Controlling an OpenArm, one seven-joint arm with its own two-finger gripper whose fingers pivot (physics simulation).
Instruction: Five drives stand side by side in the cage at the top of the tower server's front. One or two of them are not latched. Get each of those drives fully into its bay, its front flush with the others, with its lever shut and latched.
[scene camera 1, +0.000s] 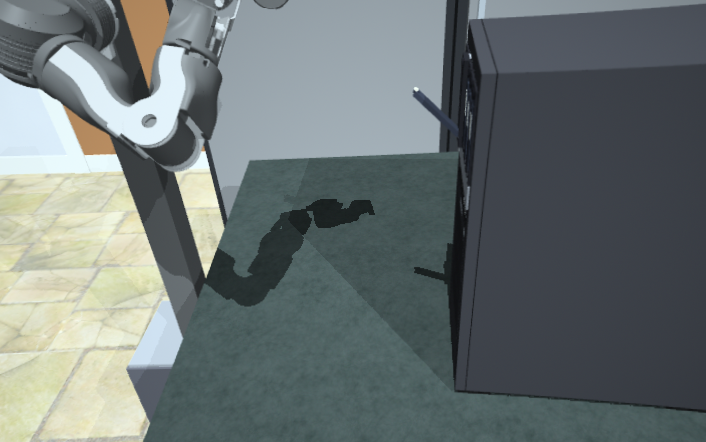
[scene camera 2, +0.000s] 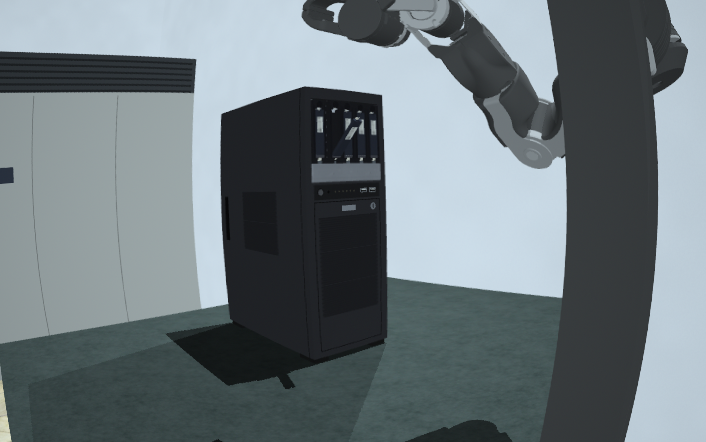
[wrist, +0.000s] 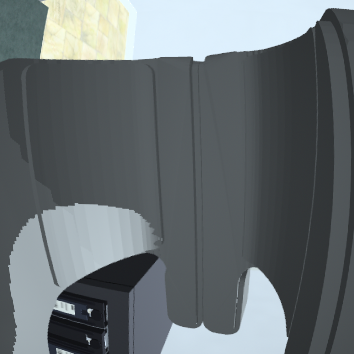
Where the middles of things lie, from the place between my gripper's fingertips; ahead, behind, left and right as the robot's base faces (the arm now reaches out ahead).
I see my gripper 310 mm short of the tower server (scene camera 1: 571, 269), 200 mm to the left of it and 300 mm above it.
